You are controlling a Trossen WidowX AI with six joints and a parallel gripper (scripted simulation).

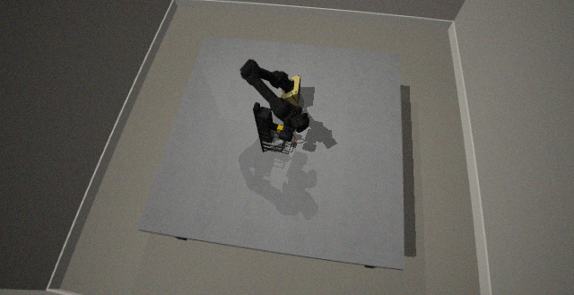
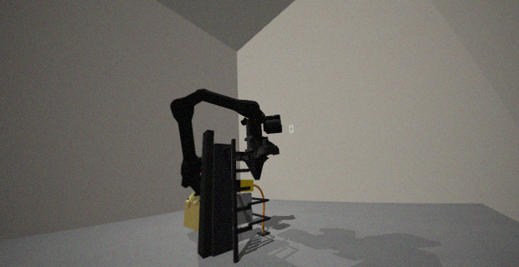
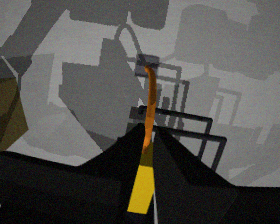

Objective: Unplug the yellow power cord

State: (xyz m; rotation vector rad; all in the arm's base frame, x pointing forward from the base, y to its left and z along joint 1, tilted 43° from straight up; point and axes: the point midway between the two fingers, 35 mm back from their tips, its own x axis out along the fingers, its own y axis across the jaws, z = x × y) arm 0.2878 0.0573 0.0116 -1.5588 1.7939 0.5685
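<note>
The yellow plug lies 1 cm behind my gripper tip and 6 cm to the right of it.
</note>
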